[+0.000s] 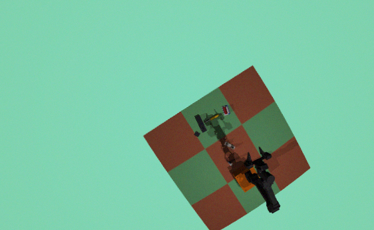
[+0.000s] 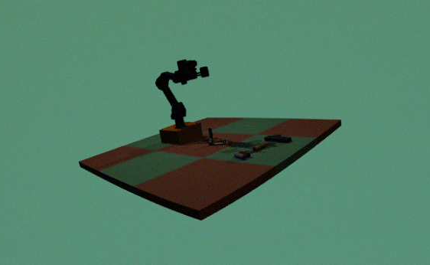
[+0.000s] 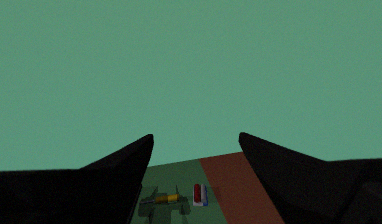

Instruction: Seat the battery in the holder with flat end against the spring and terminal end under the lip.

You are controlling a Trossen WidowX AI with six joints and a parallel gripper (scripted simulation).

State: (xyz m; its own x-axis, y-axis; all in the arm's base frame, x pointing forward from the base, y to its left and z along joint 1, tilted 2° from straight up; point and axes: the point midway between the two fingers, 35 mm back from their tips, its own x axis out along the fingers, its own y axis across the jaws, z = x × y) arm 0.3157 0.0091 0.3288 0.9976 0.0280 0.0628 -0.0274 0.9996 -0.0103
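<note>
The silver battery lies 380 mm below my gripper tip, 200 mm behind it and 120 mm to the left of it. Also, from my gripper tip: white box: 400 mm below, 280 mm ahead, 40 mm to the right; dark bar: 400 mm below, 250 mm ahead, 240 mm to the left; black block: 410 mm below, 310 mm to the left, 180 mm ahead.
</note>
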